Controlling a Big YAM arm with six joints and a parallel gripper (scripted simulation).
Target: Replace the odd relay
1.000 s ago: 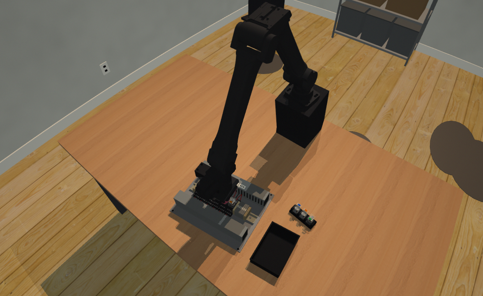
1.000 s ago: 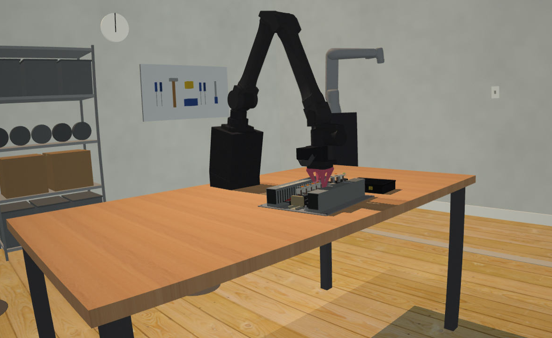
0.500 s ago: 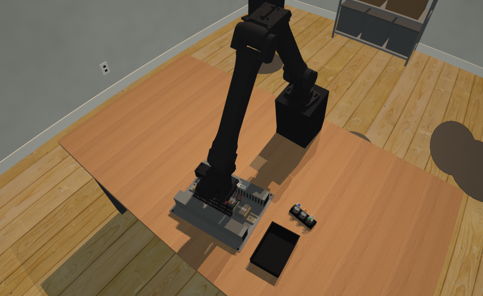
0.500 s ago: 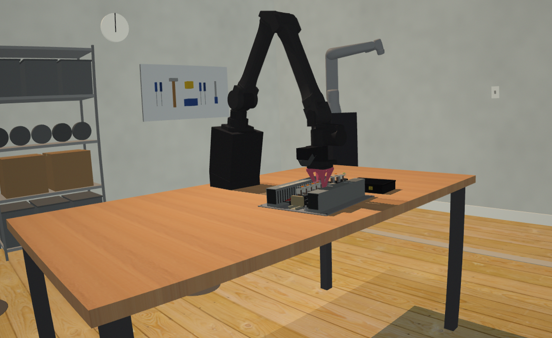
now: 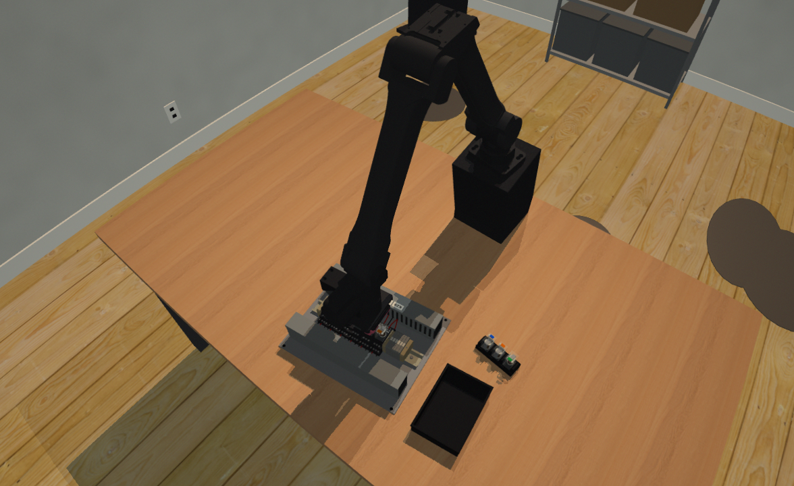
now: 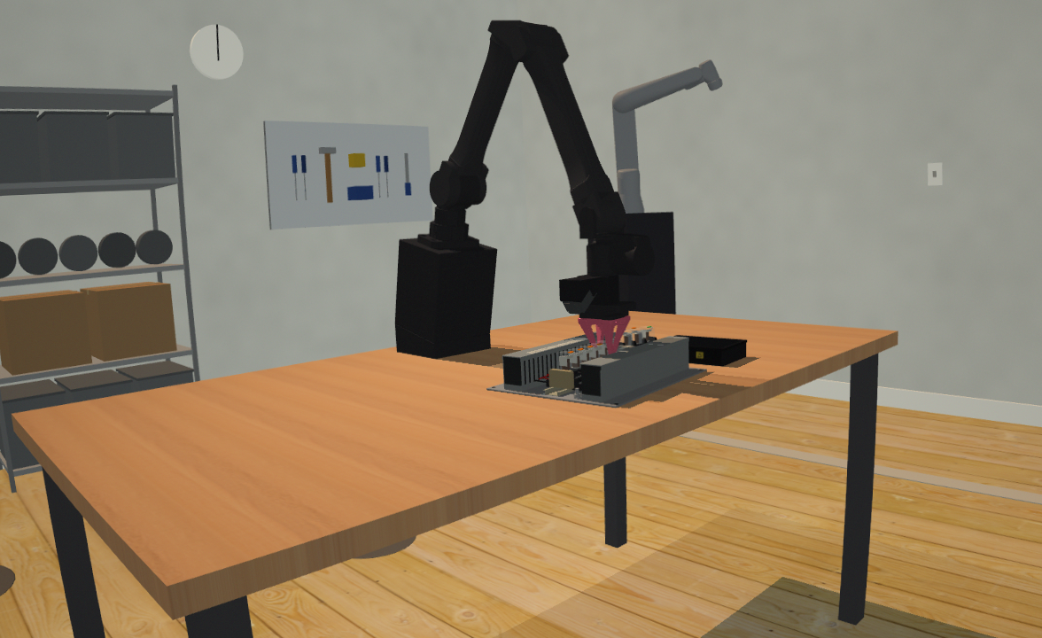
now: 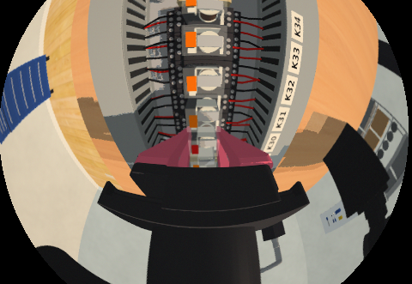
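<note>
The grey relay panel is 50 mm below my hand, 20 mm to the right of it and 10 mm ahead of it. The rest, counted from my hand: blue-button relay (200 mm to the left, 180 mm behind, 20 mm below); black tray (250 mm to the left, 30 mm below, 10 mm behind); black spare holder (230 mm to the left, 180 mm behind, 40 mm below).
</note>
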